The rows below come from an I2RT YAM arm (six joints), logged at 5 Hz.
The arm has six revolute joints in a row. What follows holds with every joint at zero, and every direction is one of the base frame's.
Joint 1 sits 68 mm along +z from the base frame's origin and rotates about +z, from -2.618 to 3.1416 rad.
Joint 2 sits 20 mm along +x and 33.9 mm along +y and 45.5 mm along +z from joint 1 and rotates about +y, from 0 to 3.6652 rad.
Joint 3 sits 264 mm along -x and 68.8 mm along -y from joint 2 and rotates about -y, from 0 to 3.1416 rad.
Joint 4 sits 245 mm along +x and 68.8 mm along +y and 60 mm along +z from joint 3 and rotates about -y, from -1.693 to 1.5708 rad.
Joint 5 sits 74 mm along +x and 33.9 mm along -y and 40.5 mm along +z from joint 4 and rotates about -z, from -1.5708 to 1.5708 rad.
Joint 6 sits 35.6 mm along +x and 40.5 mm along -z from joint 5 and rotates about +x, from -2.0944 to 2.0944 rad.
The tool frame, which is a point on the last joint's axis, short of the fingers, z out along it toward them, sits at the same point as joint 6; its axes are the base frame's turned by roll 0, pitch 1.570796 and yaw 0 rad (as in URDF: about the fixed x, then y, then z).
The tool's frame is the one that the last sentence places.
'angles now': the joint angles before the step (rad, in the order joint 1, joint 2, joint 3, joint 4, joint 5, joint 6). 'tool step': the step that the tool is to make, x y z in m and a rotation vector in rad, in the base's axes. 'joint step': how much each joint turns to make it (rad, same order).
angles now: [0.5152 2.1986 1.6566 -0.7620 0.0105 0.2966]
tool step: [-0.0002 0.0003 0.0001 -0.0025 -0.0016 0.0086]
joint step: [0.0009 -0.0003 -0.0001 0.0001 0.0008 -0.0082]
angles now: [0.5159 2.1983 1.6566 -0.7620 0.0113 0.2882]
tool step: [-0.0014 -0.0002 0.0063 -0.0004 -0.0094 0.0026]
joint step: [0.0015 -0.0153 0.0001 -0.0074 0.0045 -0.0024]
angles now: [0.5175 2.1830 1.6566 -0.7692 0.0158 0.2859]
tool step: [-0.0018 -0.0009 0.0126 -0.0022 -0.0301 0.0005]
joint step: [0.0016 -0.0306 -0.0006 -0.0048 0.0164 -0.0037]
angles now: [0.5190 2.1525 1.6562 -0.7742 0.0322 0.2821]
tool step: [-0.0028 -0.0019 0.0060 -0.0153 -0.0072 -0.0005]
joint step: [0.0007 -0.0185 -0.0047 -0.0150 0.0165 -0.0038]
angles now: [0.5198 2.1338 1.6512 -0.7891 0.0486 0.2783]
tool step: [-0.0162 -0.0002 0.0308 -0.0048 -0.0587 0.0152]
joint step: [0.0214 -0.0983 -0.0323 -0.0175 0.0341 -0.0049]
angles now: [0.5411 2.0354 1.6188 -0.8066 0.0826 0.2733]
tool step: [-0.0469 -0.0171 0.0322 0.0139 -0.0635 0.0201]
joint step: [0.0275 -0.2288 -0.1928 0.0254 0.0228 -0.0011]
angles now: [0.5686 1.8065 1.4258 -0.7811 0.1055 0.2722]
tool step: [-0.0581 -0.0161 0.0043 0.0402 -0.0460 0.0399]
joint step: [0.0558 -0.2381 -0.2611 0.0818 0.0000 0.0176]
